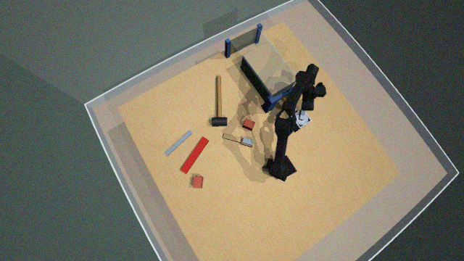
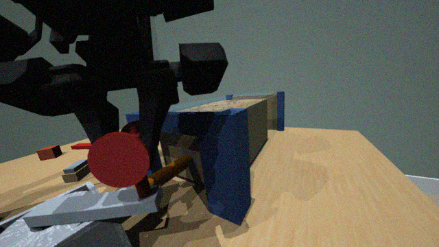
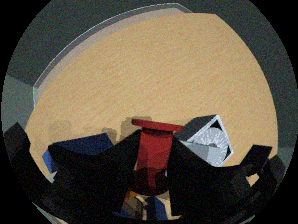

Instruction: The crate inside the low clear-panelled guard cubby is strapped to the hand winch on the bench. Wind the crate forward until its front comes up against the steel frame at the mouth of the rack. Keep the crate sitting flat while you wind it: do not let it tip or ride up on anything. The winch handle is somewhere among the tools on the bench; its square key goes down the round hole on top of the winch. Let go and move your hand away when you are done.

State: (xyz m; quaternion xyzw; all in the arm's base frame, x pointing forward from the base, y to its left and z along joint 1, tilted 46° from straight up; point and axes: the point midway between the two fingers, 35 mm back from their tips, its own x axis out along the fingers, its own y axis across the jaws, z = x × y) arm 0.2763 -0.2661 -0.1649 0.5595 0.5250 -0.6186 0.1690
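My gripper tip is now 100 mm short of the blue frame, 90 mm to the right of it and 30 mm above it. Also, from my gripper tip: red grip: 10 mm ahead, 10 mm to the left; then brush-like tool: 450 mm to the left, 120 mm below; then grey winch: 80 mm behind, 70 mm to the left, 100 mm below.
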